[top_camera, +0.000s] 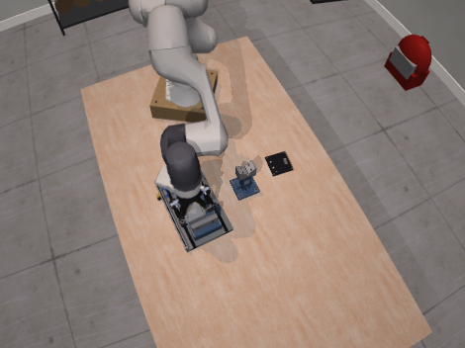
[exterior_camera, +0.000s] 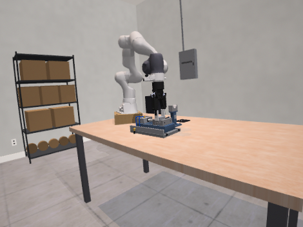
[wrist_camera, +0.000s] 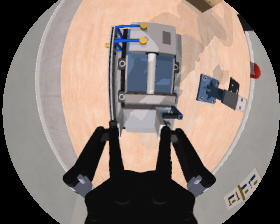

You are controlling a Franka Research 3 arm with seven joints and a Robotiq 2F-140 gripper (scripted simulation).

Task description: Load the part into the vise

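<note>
My gripper is now 3 cm above the part. From my hand the other things lie so: vise (8 cm below, 7 cm behind, 1 cm to the left); black infeed plate (39 cm to the left, 16 cm behind, 12 cm below).
</note>
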